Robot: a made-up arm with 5 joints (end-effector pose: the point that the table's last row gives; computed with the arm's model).
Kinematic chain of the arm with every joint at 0, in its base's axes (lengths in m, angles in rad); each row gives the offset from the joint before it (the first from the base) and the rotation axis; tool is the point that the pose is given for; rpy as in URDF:
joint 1: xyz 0.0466 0 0.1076 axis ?
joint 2: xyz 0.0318 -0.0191 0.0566 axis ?
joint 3: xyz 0.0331 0 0.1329 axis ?
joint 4: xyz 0.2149 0 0.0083 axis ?
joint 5: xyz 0.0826 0.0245 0 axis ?
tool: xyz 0 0 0 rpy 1.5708 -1.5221 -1.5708
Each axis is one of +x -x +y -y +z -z.
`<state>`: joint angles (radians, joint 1 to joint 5).
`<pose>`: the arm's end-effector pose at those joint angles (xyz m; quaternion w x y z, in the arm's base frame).
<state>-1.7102 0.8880 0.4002 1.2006 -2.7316</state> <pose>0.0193 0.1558 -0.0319 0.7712 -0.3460 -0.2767 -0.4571</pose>
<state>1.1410 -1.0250 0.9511 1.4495 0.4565</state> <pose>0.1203 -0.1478 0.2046 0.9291 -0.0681 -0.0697 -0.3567</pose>
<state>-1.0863 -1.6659 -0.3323 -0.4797 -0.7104</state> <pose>-0.0818 -0.2323 0.4275 0.4323 -0.7166 0.5426 0.0714</pose>
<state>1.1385 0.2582 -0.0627 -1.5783 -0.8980</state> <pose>0.1879 -0.2934 0.3318 0.0473 -0.0953 -0.9910 -0.0811</pose>
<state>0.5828 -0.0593 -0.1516 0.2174 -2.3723</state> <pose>0.3401 -0.1870 0.3514 0.0488 0.5604 -0.4275 -0.7077</pose>
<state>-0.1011 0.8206 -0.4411 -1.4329 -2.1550</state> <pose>0.4392 0.0453 0.2305 0.1270 0.8833 -0.3928 -0.2221</pose>
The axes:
joint 1: -z
joint 2: +y
joint 3: +y
joint 4: +y
joint 5: -x

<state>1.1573 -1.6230 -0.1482 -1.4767 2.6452</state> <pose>-0.0432 0.2180 0.3905 0.5593 0.6375 -0.2015 0.4901</pose>
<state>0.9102 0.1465 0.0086 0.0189 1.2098</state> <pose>0.2834 -0.2959 0.2515 0.7599 -0.5531 -0.3279 0.0958</pose>
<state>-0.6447 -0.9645 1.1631 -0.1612 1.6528</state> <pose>0.2322 0.1463 0.2298 0.3109 -0.3202 -0.6155 0.6496</pose>
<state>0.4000 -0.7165 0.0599 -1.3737 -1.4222</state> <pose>0.1390 -0.0332 0.4979 0.1352 -0.4968 0.8374 -0.1833</pose>
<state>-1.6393 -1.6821 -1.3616 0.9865 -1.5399</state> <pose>0.0657 -0.3568 0.2681 0.2407 -0.9697 -0.0419 0.0061</pose>
